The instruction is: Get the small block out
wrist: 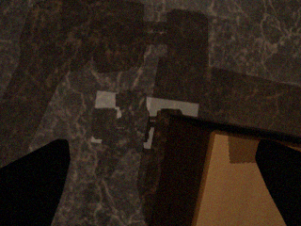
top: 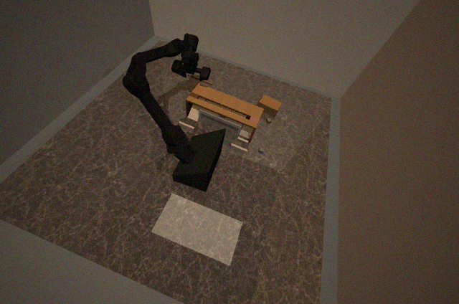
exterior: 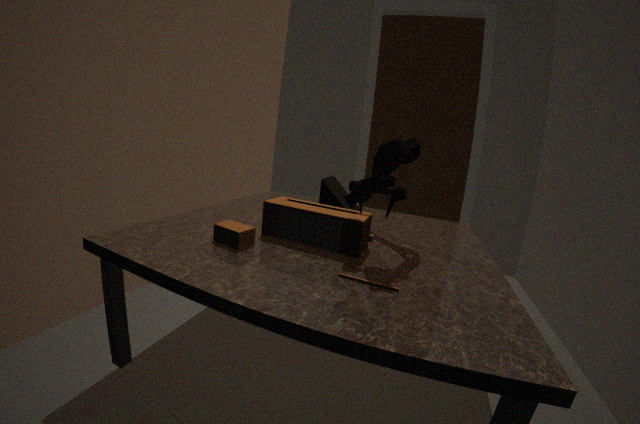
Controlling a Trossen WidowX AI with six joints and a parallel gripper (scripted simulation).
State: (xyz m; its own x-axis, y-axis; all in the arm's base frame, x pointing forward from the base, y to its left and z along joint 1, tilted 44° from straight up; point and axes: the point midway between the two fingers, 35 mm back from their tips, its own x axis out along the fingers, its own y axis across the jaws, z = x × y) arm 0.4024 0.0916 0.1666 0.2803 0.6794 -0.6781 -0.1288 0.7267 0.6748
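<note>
Now: the brown box 11 cm behind my gripper tip, 21 cm to the right of it and 9 cm below it. Also, from my gripper tip: brown block: 14 cm ahead, 44 cm to the right, 12 cm below; thin stick: 17 cm ahead, 4 cm to the left, 15 cm below.
</note>
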